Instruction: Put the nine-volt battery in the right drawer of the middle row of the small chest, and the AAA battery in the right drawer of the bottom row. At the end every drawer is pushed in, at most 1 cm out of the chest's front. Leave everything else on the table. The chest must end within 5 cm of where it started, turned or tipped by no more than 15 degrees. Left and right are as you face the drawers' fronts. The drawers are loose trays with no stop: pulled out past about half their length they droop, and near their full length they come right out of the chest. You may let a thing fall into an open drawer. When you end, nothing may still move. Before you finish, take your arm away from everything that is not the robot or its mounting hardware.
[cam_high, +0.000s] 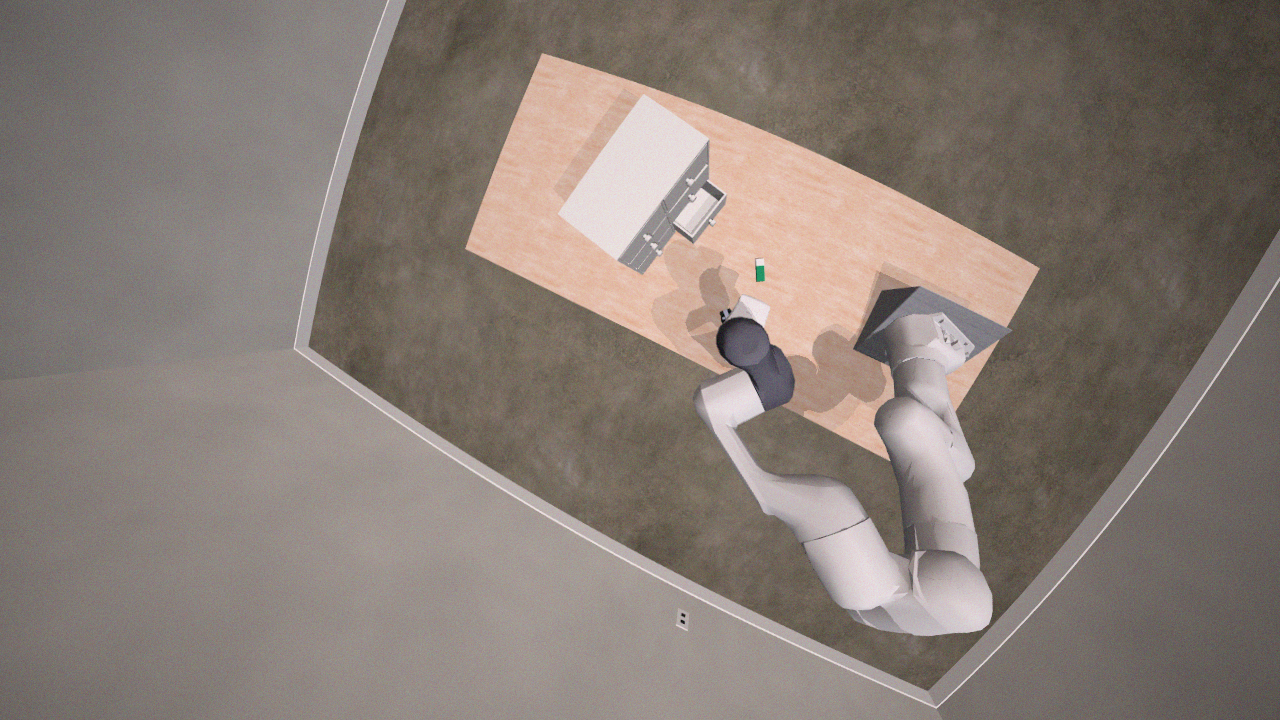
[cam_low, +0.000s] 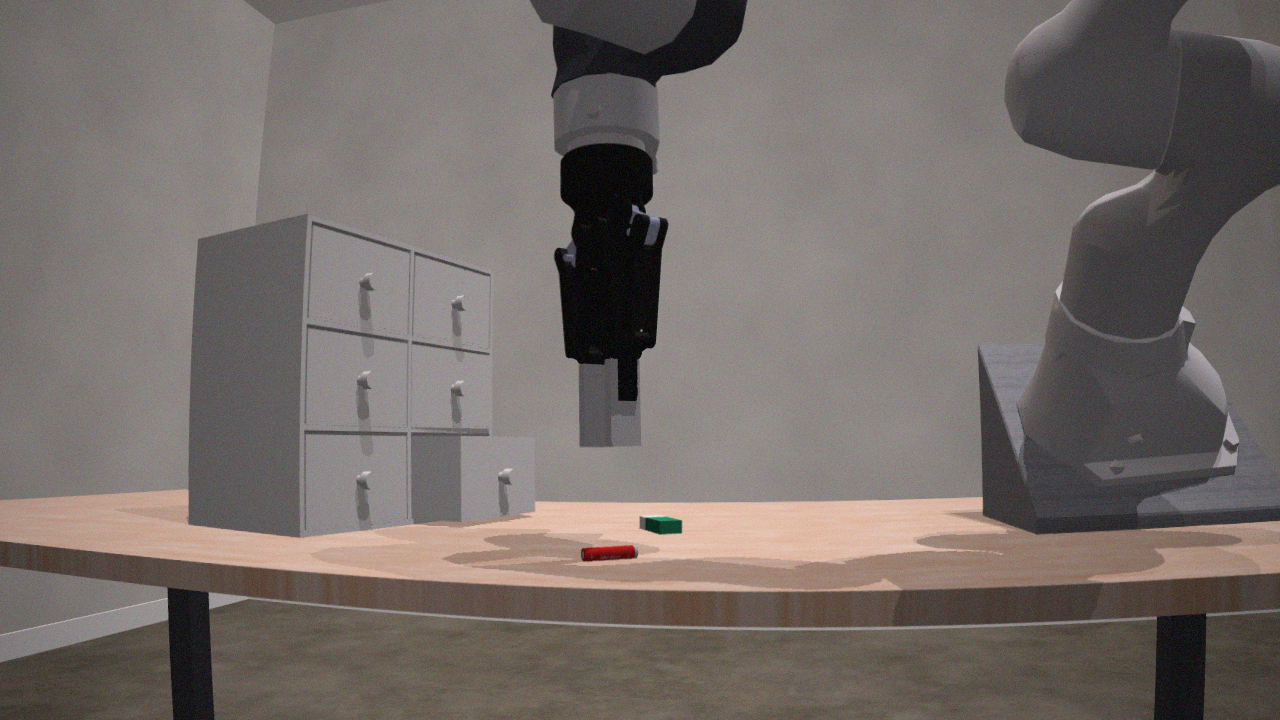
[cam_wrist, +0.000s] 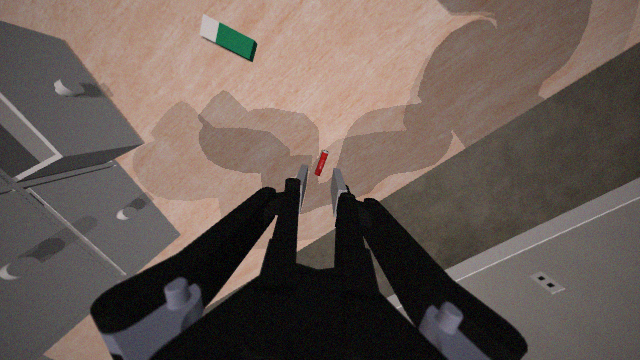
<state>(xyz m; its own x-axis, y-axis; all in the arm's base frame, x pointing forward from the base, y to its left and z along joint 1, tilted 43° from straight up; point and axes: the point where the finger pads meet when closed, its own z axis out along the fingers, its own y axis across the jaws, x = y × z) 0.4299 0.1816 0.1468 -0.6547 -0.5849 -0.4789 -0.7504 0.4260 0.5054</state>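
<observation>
Now: the red AAA battery 110 mm below my hand and 10 mm to the left of it. From my hand the other things lie so: green nine-volt battery 360 mm ahead, 230 mm to the right.
</observation>
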